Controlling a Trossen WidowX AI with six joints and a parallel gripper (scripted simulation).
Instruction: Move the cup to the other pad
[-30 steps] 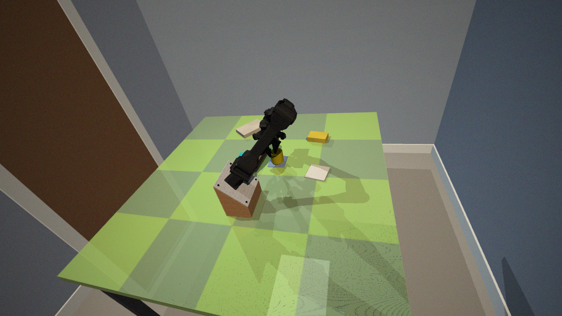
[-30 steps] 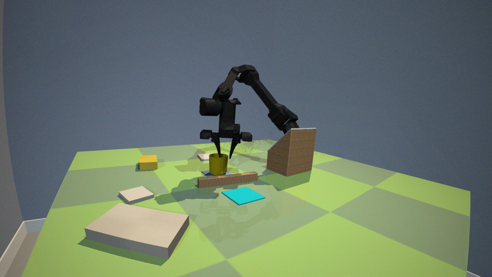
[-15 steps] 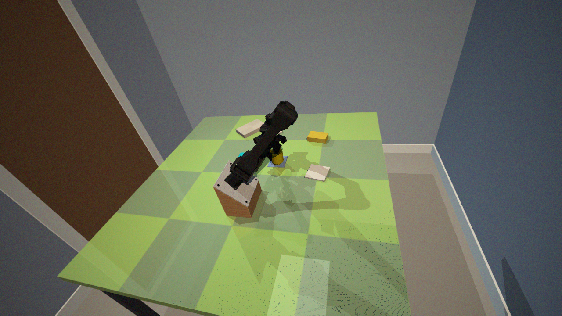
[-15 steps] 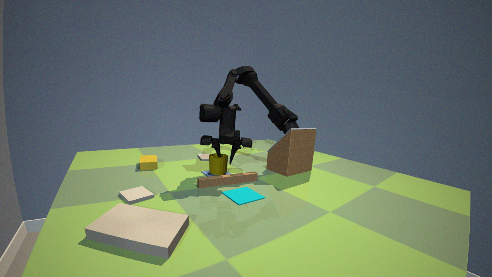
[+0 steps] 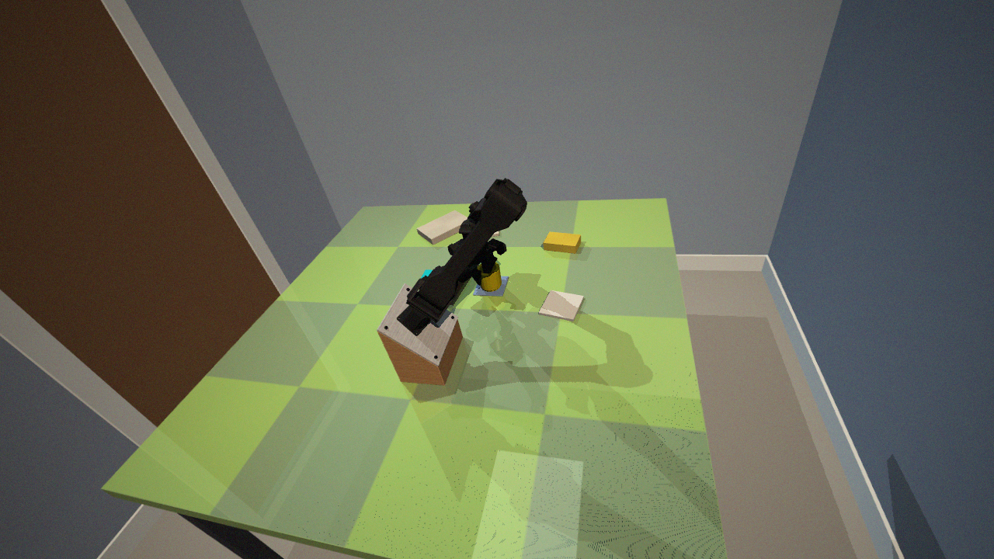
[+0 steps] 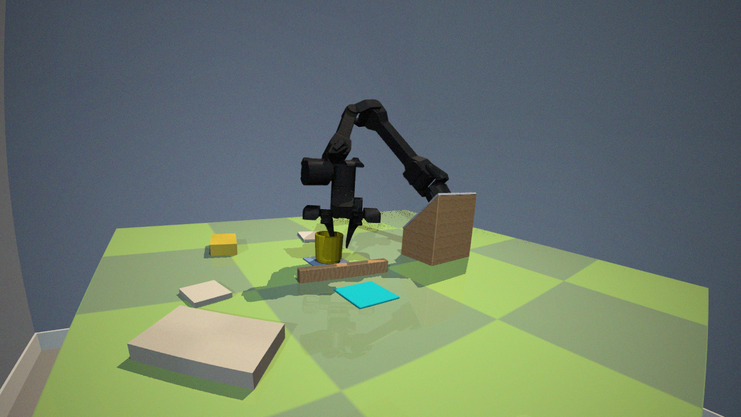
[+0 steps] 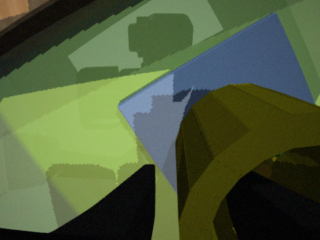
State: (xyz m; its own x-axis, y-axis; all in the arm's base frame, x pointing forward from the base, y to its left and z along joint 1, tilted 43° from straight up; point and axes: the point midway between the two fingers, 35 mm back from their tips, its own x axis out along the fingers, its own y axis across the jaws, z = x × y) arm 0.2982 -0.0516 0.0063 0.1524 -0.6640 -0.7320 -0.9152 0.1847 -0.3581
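My gripper tip is now 3 cm short of the blue pad, 1 cm to the left of it and 5 cm above it. From my gripper tip the other things lie so: yellow cup (2 cm ahead, 1 cm to the right); cyan pad (3 cm ahead, 20 cm to the left, 5 cm below); wooden bar (3 cm ahead, 10 cm to the left, 3 cm below).
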